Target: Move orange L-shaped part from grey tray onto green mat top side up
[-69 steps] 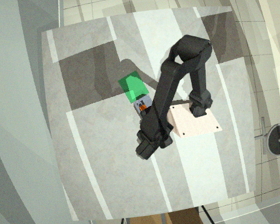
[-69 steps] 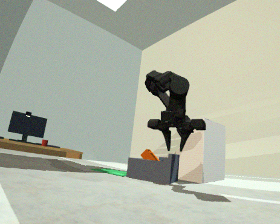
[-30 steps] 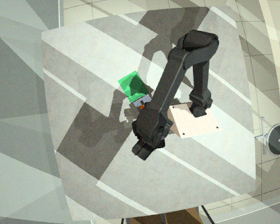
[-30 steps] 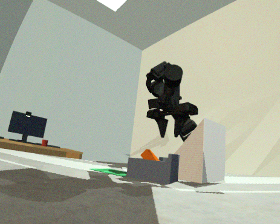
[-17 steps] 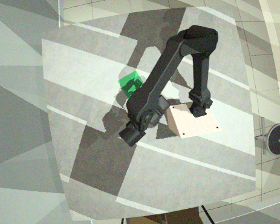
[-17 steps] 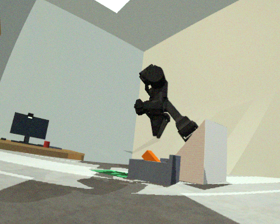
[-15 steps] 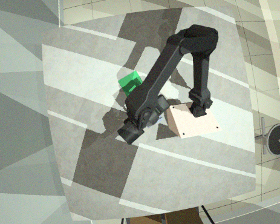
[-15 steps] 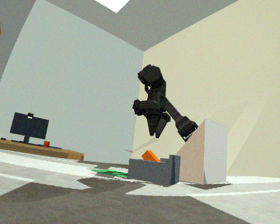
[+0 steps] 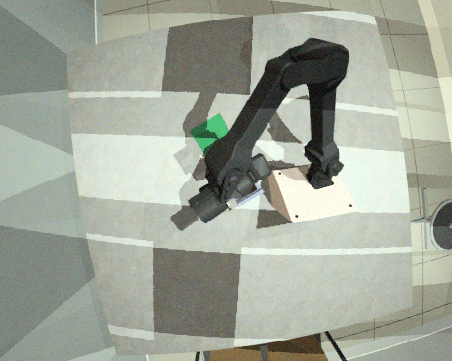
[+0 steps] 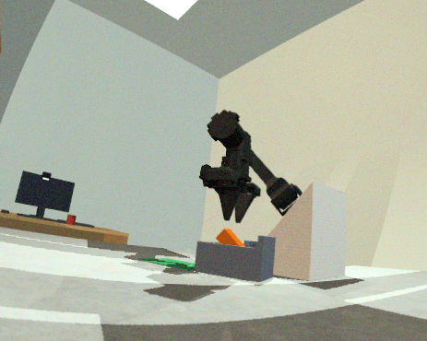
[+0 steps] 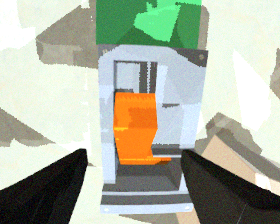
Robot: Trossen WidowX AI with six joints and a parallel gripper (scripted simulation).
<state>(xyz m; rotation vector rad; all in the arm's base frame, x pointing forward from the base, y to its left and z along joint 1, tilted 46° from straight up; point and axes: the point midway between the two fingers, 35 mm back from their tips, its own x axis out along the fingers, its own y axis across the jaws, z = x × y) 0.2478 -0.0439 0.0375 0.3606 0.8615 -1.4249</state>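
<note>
Now: gripper tip 2 cm past the orange L-shaped part, 3 cm to the right of it and 7 cm above it.
</note>
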